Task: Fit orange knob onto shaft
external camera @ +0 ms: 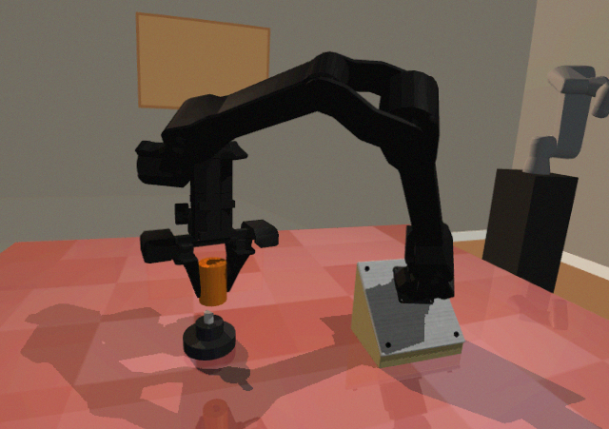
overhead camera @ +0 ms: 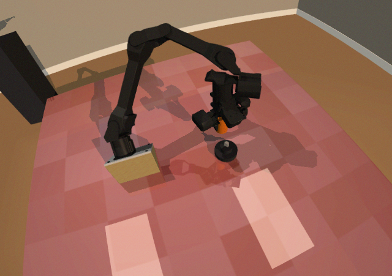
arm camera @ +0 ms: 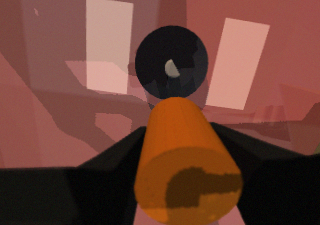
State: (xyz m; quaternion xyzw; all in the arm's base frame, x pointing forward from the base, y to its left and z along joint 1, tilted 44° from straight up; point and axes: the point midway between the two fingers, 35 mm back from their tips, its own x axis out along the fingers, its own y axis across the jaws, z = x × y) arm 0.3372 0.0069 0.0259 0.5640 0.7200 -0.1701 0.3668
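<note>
My gripper tip is 8 cm above the pedestal, 3 cm to the left of it and 1 cm short of it. From my gripper tip the other things lie so: orange knob (3 cm above).
</note>
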